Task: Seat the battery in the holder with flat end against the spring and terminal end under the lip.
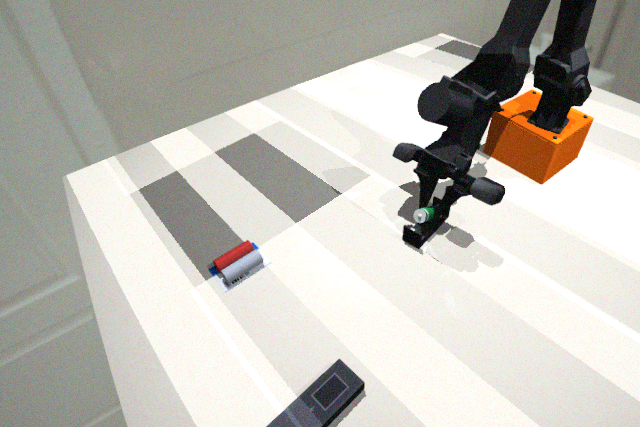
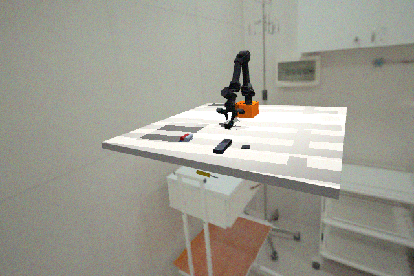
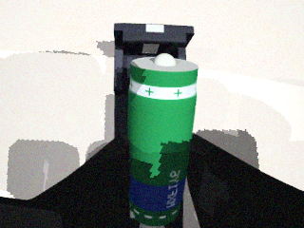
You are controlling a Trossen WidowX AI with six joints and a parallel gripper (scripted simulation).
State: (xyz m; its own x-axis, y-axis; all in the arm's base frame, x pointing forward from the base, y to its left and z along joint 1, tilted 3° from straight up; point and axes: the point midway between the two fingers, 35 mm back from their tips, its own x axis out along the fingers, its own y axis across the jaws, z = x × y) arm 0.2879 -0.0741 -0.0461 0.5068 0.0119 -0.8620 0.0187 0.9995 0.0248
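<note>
Now: the battery 10 mm above my gripper tip. From my gripper tip the other things lie so: small dark square: 340 mm ahead, 180 mm to the left, 30 mm below; card: 270 mm ahead, 190 mm to the right, 20 mm below; dark flat device: 370 mm ahead, 70 mm to the left, 10 mm below.
</note>
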